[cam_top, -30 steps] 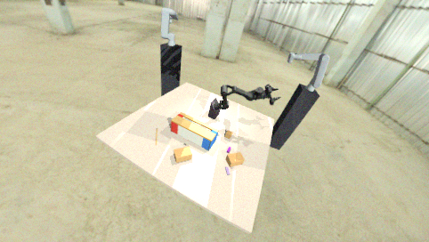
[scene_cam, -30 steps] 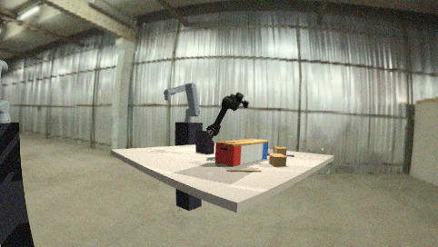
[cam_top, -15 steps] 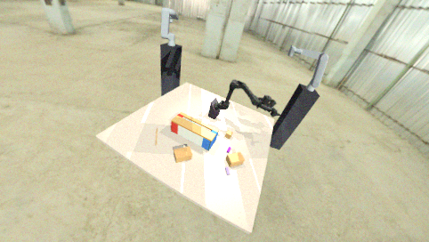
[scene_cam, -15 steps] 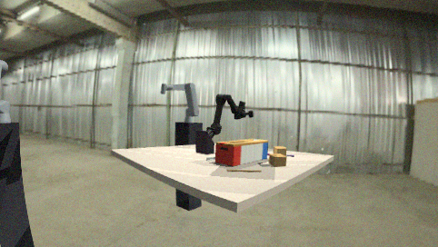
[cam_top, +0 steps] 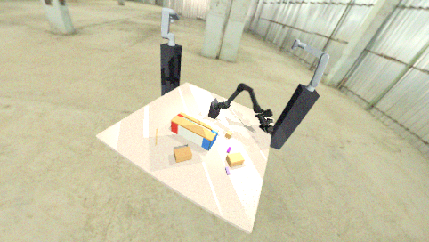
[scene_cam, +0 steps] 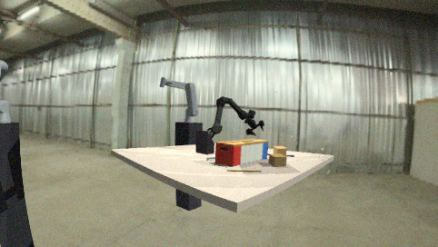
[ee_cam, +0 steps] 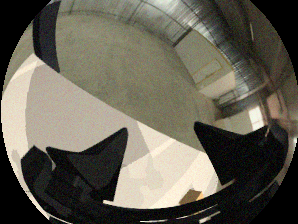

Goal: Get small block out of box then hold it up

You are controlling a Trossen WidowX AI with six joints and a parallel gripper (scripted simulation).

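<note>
Right now my gripper tip is 660 mm to the left of the green block, 180 mm short of it and 60 mm above it. The rest, counted from my gripper tip: thin stick (900 mm to the right, 370 mm ahead, 140 mm below); clear-fronted box (640 mm to the right, 170 mm ahead, 80 mm below).
</note>
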